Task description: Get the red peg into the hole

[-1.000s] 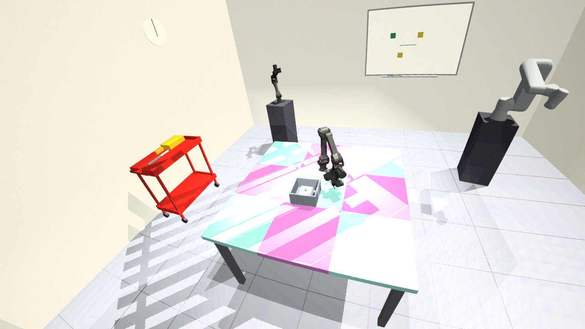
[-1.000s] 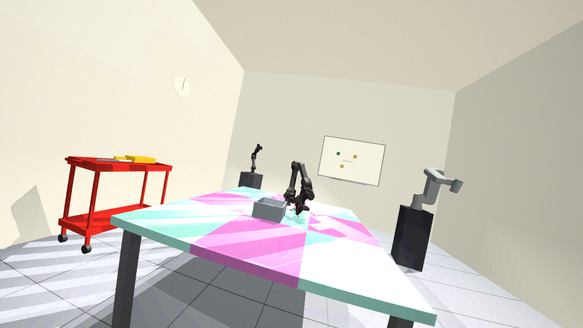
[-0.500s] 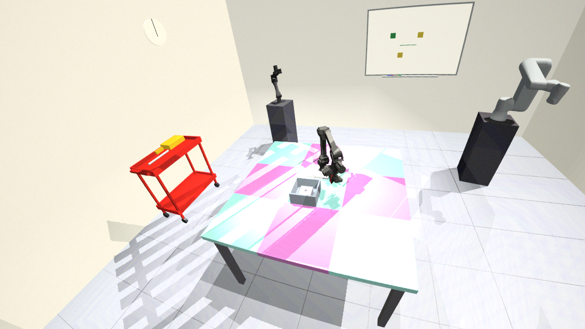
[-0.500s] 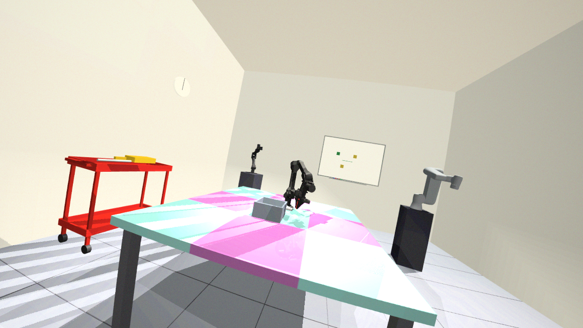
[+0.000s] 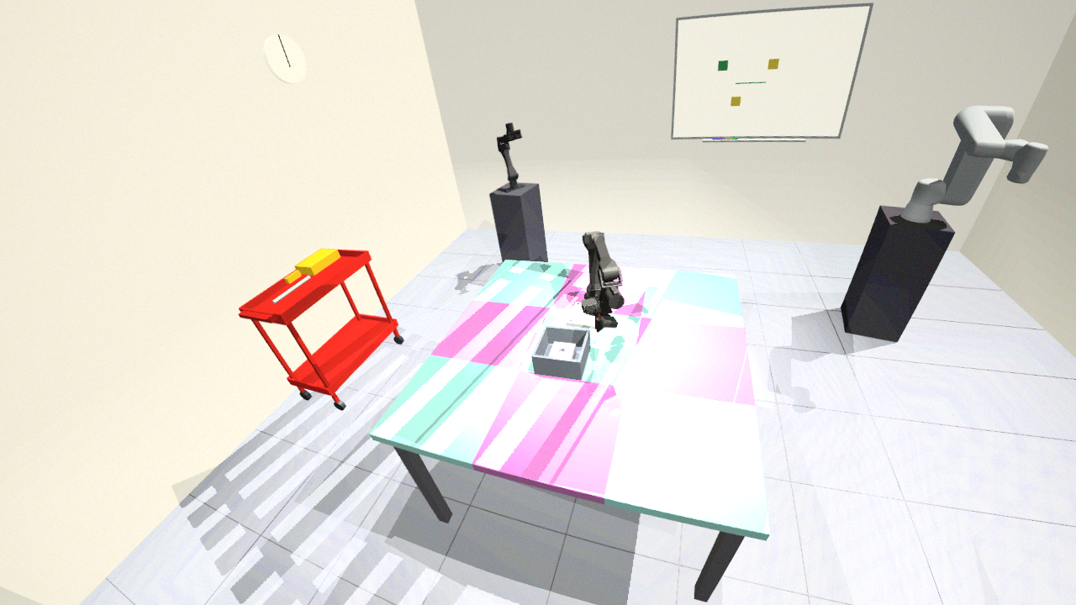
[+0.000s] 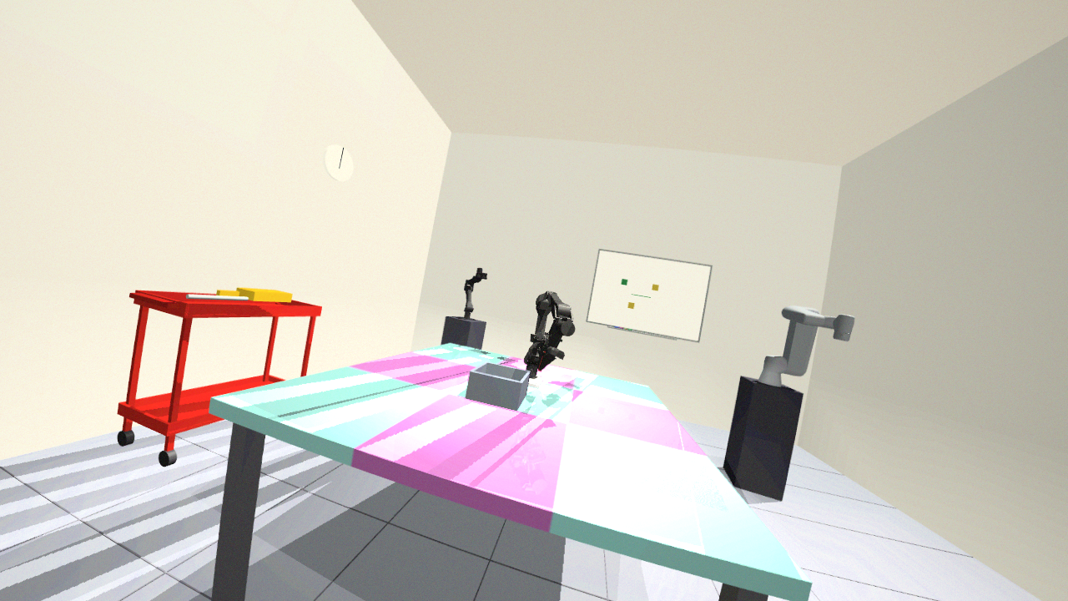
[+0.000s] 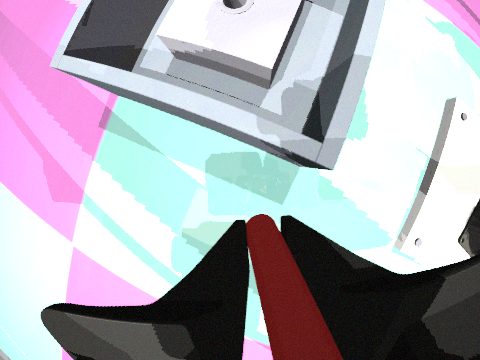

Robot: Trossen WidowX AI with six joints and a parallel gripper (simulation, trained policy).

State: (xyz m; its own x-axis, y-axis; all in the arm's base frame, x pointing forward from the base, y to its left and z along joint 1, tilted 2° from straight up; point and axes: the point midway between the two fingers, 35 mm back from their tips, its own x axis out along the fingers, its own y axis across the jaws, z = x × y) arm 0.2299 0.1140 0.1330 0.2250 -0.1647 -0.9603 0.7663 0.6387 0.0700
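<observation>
My gripper tip is 110 mm to the left of the plate, 100 mm short of it and 70 mm above it. Round my gripper tip: grey box (110 mm to the right, 100 mm ahead, 90 mm below); then red peg (30 mm above, 10 mm behind).
</observation>
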